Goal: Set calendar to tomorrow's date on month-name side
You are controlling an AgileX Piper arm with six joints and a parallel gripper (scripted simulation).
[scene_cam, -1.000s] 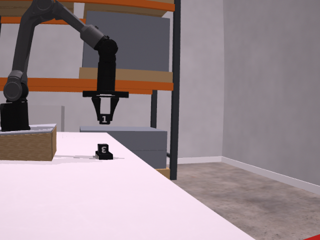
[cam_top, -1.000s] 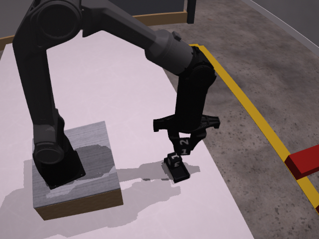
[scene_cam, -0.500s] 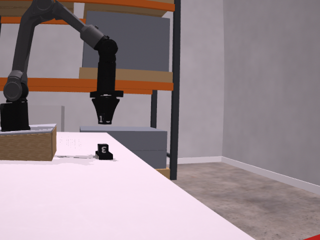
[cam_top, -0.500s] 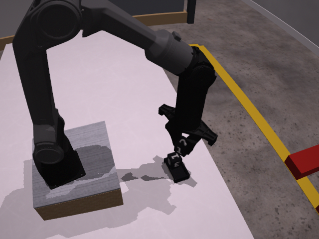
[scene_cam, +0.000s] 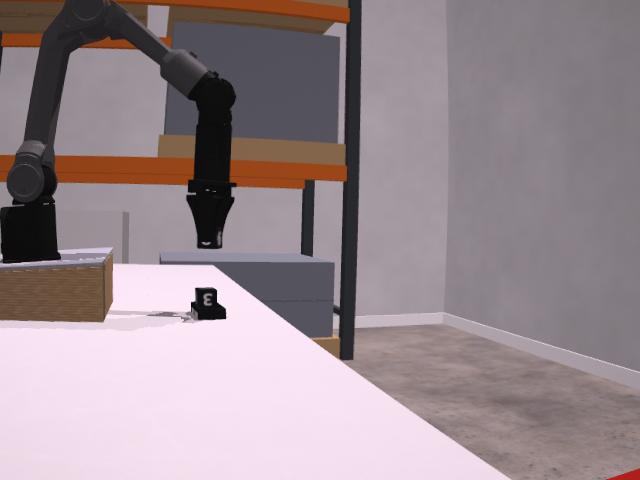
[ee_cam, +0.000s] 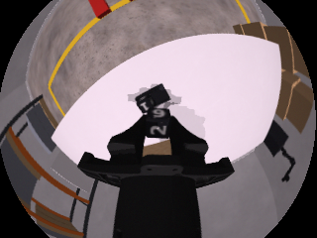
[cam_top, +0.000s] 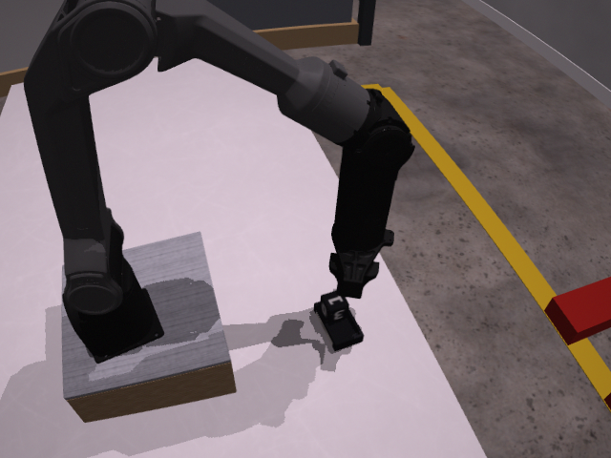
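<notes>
Now: the cube right at my hand. The rest, counted from my hand: black base (120 mm below, 20 mm to the left).
</notes>
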